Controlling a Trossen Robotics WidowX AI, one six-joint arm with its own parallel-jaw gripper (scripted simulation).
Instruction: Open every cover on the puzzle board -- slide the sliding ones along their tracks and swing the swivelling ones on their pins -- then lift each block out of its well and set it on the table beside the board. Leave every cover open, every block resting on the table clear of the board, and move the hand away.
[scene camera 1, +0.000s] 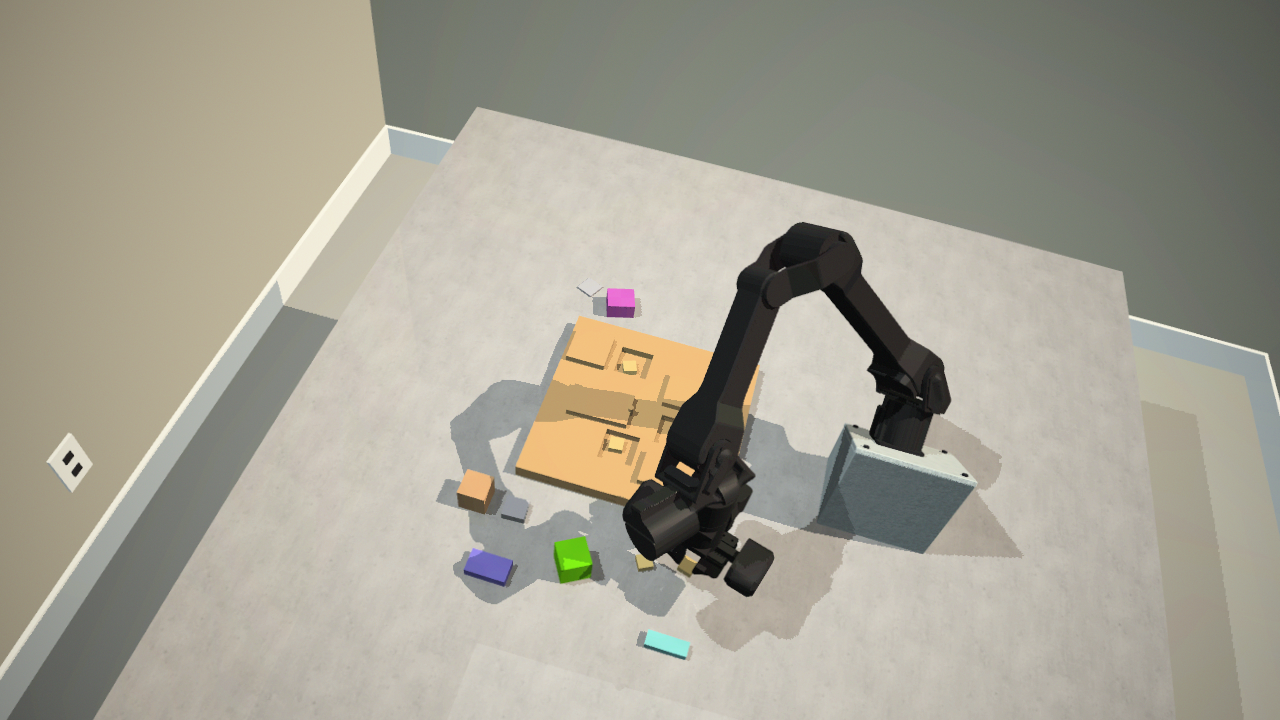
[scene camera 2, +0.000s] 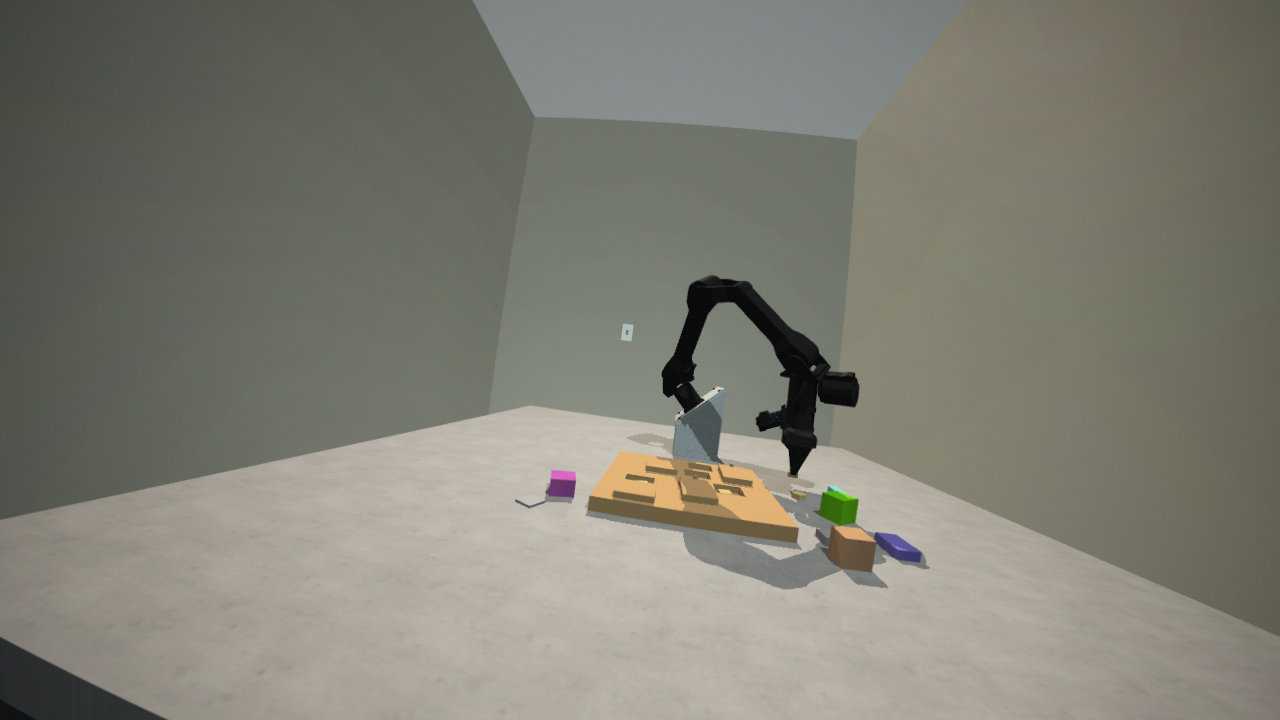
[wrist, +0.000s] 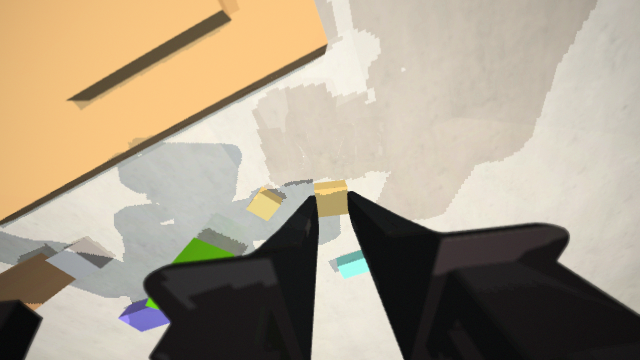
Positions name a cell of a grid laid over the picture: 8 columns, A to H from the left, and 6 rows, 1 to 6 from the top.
Labels:
The gripper shows in scene camera 1 (E5), in scene camera 2 (E4) and in the wrist view (E4). A purple block shows in scene camera 1 (D5), in scene camera 2 (F5) and in the wrist view (B6). A green block shows in scene camera 1 (D5), in scene camera 2 (F5) and in the wrist view (C5).

